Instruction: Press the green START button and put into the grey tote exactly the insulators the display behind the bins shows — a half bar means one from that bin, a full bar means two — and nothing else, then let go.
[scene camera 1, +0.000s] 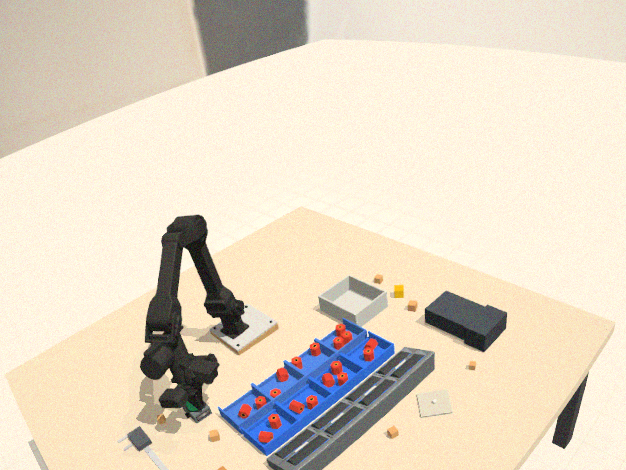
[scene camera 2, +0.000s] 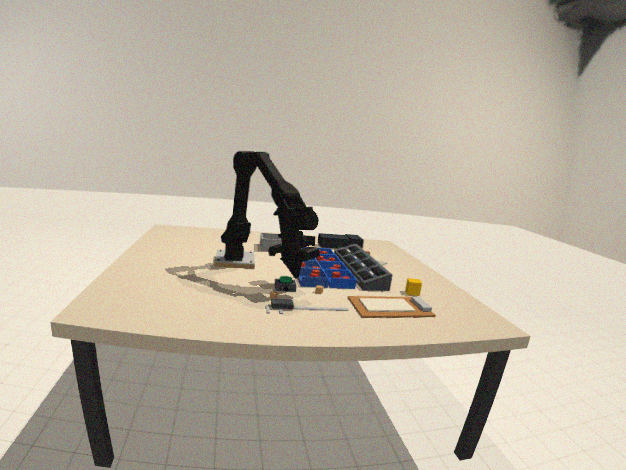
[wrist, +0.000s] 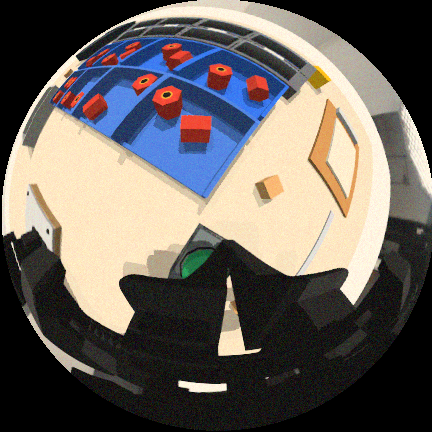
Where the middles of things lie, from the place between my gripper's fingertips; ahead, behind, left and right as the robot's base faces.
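The dark display (scene camera 1: 337, 444) sits 10 mm below my hand, 300 mm ahead of it and 230 mm to the left of it. Counting from my hand again, I find the grey plate (scene camera 1: 427, 408) 350 mm to the left of it, 430 mm ahead of it and 40 mm below it. The black box (scene camera 1: 479, 326) is 630 mm to the left of my hand, 350 mm ahead of it and 10 mm below it, while the grey tote (scene camera 1: 351, 298) is 540 mm to the left of my hand, 30 mm ahead of it and 10 mm below it.
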